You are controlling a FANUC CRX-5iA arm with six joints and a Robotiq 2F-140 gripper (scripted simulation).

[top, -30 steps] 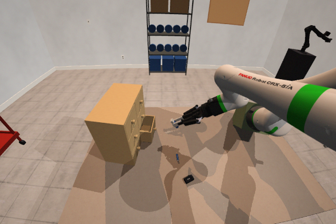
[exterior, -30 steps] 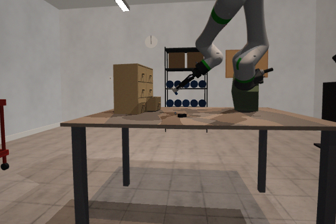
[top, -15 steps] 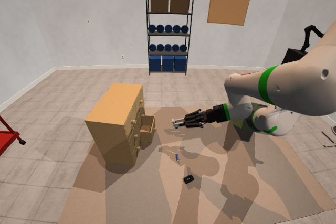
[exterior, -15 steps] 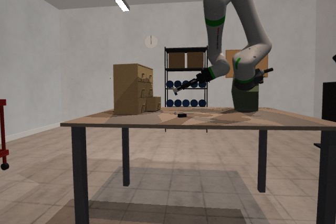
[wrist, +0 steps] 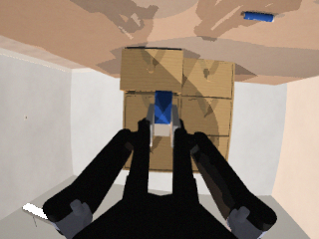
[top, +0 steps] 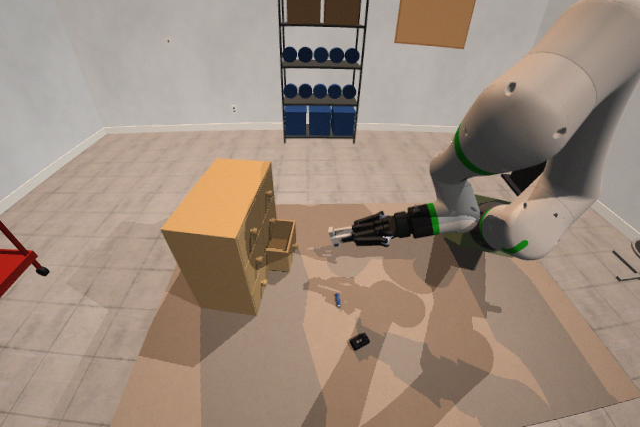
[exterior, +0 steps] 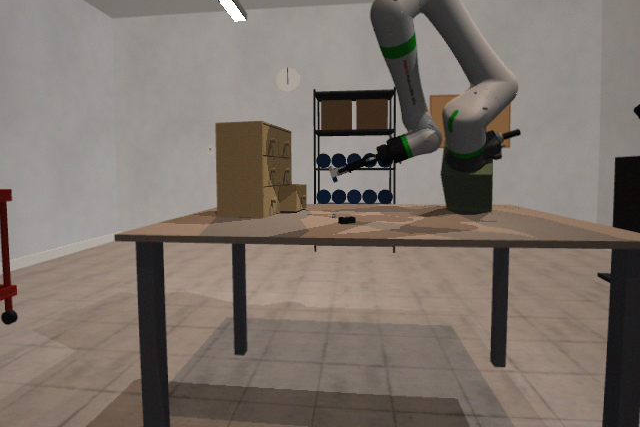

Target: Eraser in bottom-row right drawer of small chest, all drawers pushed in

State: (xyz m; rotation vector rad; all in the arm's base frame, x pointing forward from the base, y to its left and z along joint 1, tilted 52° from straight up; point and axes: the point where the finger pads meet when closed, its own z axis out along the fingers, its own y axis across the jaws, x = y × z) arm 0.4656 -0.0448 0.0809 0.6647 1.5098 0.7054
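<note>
My hand is 3 cm short of the eraser. Also, from my hand: black block (8 cm behind, 25 cm to the left, 15 cm below).
</note>
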